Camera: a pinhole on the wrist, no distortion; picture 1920 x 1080 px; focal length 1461.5 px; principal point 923.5 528.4 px. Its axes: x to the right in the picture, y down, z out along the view. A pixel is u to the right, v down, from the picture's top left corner.
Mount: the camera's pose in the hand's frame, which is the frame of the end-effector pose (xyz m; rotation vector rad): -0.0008 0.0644 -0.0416 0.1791 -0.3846 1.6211
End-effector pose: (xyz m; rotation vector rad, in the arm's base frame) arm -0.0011 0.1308 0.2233 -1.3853 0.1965 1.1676
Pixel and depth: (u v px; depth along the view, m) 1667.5 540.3 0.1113
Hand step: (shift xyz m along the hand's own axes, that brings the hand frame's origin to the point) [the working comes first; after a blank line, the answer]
In the camera's frame: 0.0567 0.0009 0.1113

-0.0196 0.0782 0.0811
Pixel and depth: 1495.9 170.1 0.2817
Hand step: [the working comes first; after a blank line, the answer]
In the camera's frame: 0.1103 -0.0691 0.2817

0.0252 0.0717 0.2675
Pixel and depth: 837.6 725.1 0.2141
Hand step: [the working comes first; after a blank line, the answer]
In the camera's frame: -0.0126 0.0288 0.2141

-0.0526 -0.0240 0.1490
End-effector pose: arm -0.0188 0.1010 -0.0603 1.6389 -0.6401 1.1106
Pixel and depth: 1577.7 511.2 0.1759
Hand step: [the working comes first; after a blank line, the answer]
In the camera's frame: 0.0787 -0.0021 0.1759

-0.0261 0.0763 0.1491
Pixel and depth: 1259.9 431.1 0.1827
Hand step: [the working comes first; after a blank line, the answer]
In the camera's frame: 0.0421 -0.0122 0.1827

-0.0135 0.0401 0.1443
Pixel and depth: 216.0 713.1 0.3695
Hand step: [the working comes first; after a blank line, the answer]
In the camera's frame: -0.1789 0.0467 0.3695

-0.0727 -0.2349 0.2340
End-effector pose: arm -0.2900 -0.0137 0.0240 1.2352 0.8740 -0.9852
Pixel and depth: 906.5 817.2 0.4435
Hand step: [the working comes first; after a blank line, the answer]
In the camera's frame: -0.0052 0.0876 0.4435

-0.1376 -0.1004 0.3565
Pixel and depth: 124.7 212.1 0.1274
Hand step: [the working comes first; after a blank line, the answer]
In the camera's frame: -0.0696 -0.0276 0.1274

0.0184 -0.0442 0.0568
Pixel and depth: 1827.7 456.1 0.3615
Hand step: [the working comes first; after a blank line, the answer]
In the camera's frame: 0.2237 -0.0179 0.3615

-0.0449 0.1473 0.3734
